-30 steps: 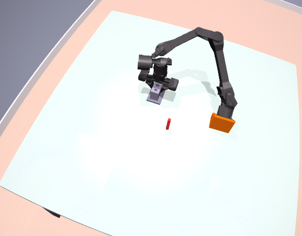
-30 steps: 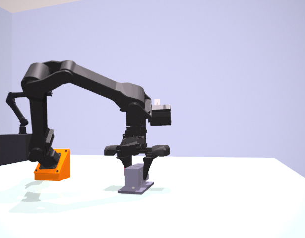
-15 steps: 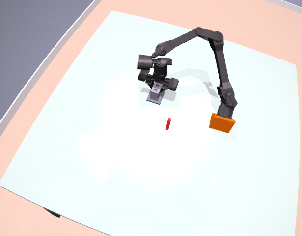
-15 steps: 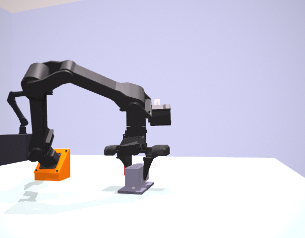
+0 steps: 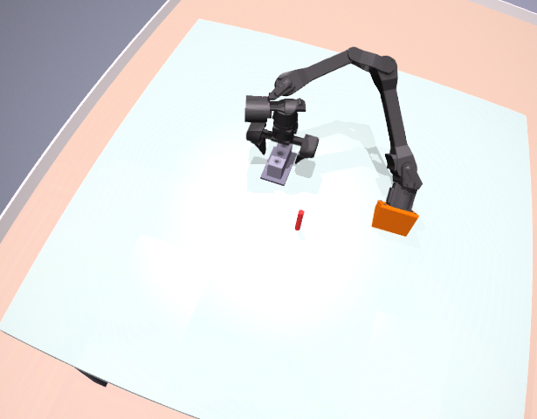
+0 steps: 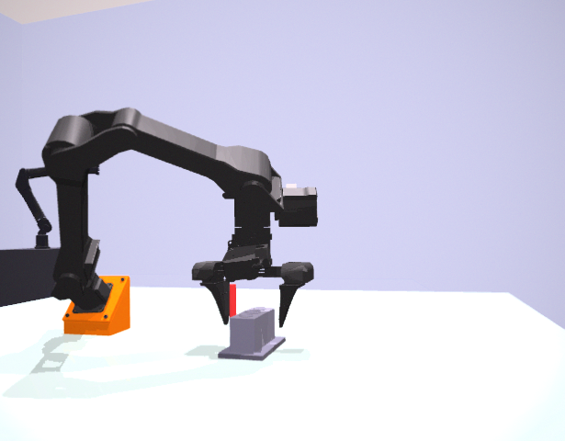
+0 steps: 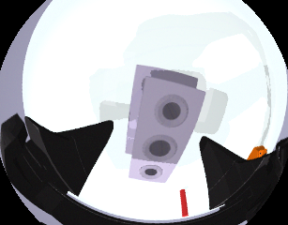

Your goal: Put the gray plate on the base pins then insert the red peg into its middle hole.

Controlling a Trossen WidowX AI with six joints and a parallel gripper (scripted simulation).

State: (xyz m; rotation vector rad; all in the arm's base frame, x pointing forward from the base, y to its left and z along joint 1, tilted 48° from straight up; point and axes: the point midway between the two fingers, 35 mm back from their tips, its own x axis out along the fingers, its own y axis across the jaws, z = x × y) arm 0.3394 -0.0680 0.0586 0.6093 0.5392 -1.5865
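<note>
Right now my gripper tip is 1 cm below the gray plate. From my gripper tip the other things lie so: base: 3 cm below; then red peg: 18 cm to the left, 9 cm behind.
</note>
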